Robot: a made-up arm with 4 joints. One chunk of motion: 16 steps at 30 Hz.
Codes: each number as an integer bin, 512 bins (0 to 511) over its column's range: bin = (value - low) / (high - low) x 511, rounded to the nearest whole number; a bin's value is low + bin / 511 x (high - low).
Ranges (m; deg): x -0.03..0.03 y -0.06..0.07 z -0.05..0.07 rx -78..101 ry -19..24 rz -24..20
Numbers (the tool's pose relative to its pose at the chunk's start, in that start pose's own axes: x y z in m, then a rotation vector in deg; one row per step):
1: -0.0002 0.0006 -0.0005 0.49 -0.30 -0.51
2: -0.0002 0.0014 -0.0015 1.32 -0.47 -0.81
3: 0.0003 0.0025 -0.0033 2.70 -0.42 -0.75
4: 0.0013 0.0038 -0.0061 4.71 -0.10 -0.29
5: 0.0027 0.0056 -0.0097 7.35 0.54 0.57
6: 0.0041 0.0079 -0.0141 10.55 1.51 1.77
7: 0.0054 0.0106 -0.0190 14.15 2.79 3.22
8: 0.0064 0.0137 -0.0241 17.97 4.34 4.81
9: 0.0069 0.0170 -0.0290 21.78 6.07 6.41
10: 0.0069 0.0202 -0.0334 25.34 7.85 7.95
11: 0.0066 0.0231 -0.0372 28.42 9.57 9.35
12: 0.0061 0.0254 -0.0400 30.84 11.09 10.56
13: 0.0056 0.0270 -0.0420 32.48 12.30 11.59
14: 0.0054 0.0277 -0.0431 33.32 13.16 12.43
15: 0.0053 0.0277 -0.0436 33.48 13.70 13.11
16: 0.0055 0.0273 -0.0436 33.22 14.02 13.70
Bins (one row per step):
1: 254 238 211 224 222 273
2: 254 241 207 226 220 269
3: 258 246 199 230 221 270
4: 267 251 187 236 225 275
5: 278 258 172 244 232 285
6: 290 267 153 253 244 299
7: 301 278 132 263 259 316
8: 310 290 110 274 277 335
9: 314 303 89 285 298 353
10: 314 315 71 295 319 371
11: 312 327 55 304 340 387
12: 307 336 43 311 358 401
13: 303 342 34 315 372 413
14: 301 345 29 318 382 423
15: 301 345 27 318 389 431
16: 302 343 27 318 392 438

